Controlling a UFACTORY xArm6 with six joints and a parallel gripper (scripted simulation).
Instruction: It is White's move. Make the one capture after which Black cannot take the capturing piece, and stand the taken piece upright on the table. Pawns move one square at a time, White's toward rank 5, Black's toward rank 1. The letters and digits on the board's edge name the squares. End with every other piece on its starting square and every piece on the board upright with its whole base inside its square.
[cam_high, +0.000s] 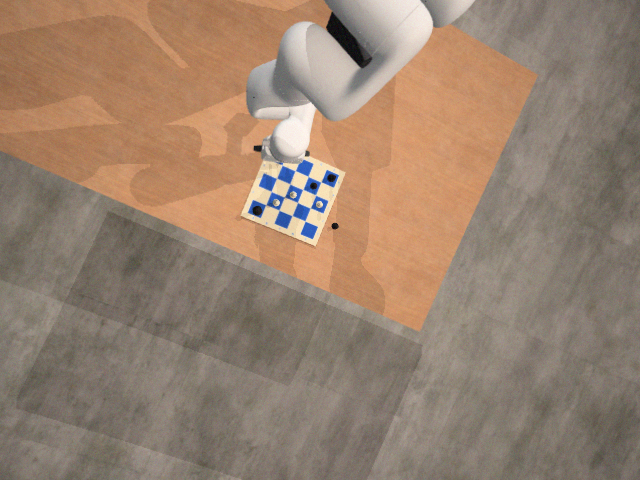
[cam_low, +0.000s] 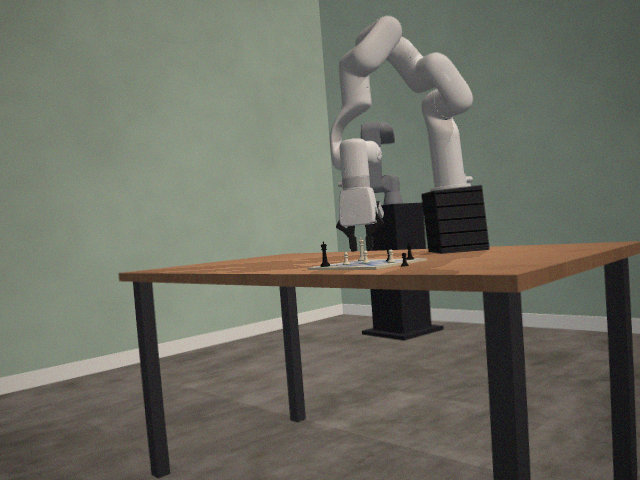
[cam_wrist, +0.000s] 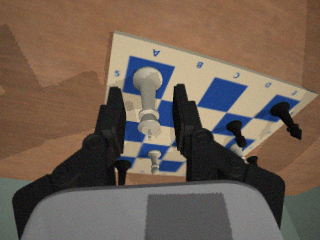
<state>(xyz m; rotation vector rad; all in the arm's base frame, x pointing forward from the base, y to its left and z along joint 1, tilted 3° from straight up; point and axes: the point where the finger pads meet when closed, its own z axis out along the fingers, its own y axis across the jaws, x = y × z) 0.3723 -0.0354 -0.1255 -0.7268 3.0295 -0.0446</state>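
Now: the tall white piece 2 cm below my hand. The rest, counted from my hand: blue-and-cream chessboard: 9 cm to the left, 6 cm ahead, 5 cm below; then tall black piece: 15 cm ahead, 3 cm to the left, 2 cm below.
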